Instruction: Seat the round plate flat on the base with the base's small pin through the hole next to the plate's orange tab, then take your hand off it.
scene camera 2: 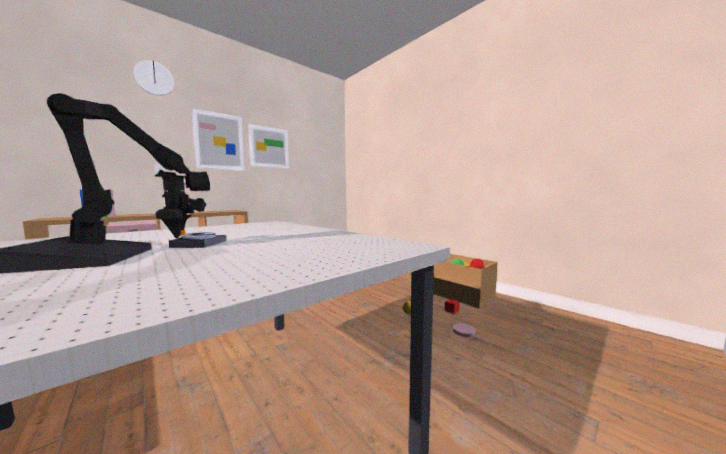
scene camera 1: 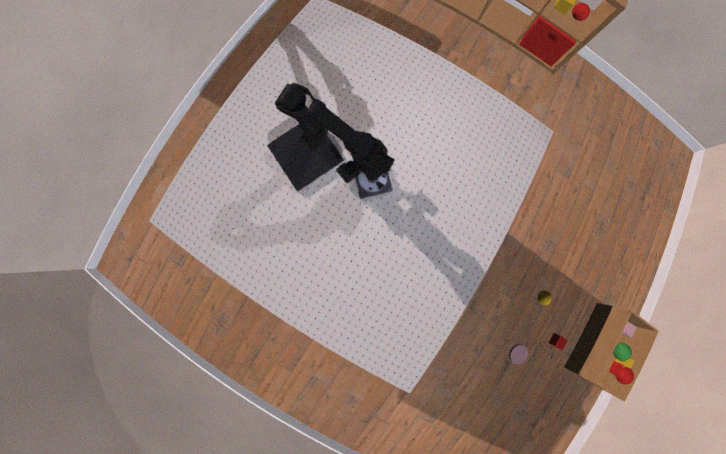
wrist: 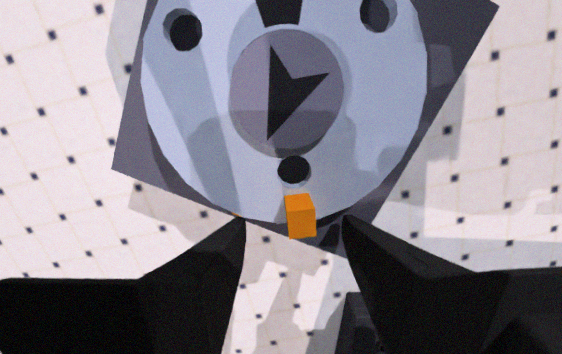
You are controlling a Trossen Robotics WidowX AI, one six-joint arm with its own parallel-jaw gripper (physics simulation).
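Seen in the pictures: gripper, fingertip midpoint: (scene camera 2: 179,236) (wrist: 294,225); arm's base, origin of the base link: (scene camera 2: 86,241) (scene camera 1: 312,137).
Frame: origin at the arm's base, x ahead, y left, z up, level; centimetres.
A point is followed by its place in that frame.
The pale blue round plate (scene camera 1: 364,180) {x 25.7, y -2.2, z -1.0 cm} (scene camera 2: 200,235) (wrist: 390,100) {x 26.2, y -3.2, z -1.0 cm} lies over the dark square base (scene camera 1: 386,188) {x 34.1, y 0.3, z -1.9 cm} (scene camera 2: 187,243) {x 23.8, y -4.5, z -2.9 cm} (wrist: 131,142) {x 27.6, y 7.7, z -1.8 cm}, around a grey hub (wrist: 252,100) {x 27.7, y 1.8, z -0.4 cm} with a black arrow mark. The plate's orange tab (scene camera 2: 182,232) {x 22.9, y 0.9, z 0.3 cm} (wrist: 301,216) {x 23.5, y 1.2, z 1.0 cm} stands upright at its near edge in the wrist view, beside a dark round hole (wrist: 294,169) {x 24.3, y 1.1, z -1.8 cm}. I cannot make out the pin, or whether it is in this hole. My gripper (scene camera 2: 178,236) {x 21.9, y 1.9, z -1.2 cm} (wrist: 294,225) {x 21.9, y 1.9, z -1.2 cm} is partly open, one fingertip on each side of the tab, with gaps; it holds nothing. The arm hides part of the plate from above.
The arm's black mount (scene camera 1: 305,160) {x 3.0, y -8.7, z -0.9 cm} stands close to the base on the white dotted table (scene camera 1: 321,278) {x 33.9, y -41.0, z -4.2 cm} (scene camera 2: 299,267) {x 42.6, y -50.7, z -4.2 cm}. A small orange mark (wrist: 237,215) {x 23.0, y 4.4, z -1.7 cm} shows by the left fingertip. A wooden box (scene camera 1: 599,347) (scene camera 2: 465,275) of toys is beyond the table.
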